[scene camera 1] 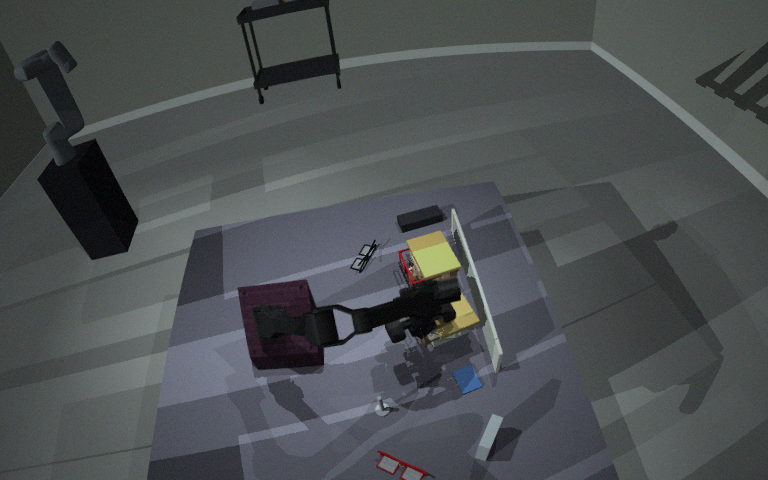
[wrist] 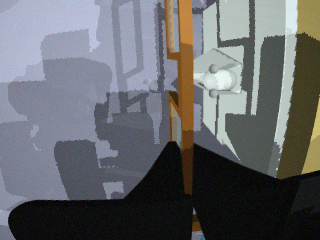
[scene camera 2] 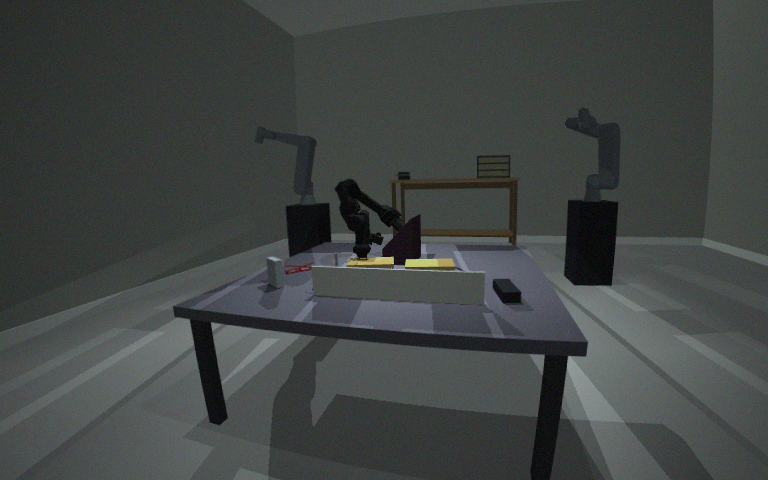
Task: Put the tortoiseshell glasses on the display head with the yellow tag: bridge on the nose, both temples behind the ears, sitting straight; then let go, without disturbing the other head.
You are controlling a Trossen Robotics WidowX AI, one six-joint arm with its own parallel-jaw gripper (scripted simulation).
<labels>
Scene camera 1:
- gripper: 421, 337
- dark block: 427, 216
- white rounded shape: 465, 321
</labels>
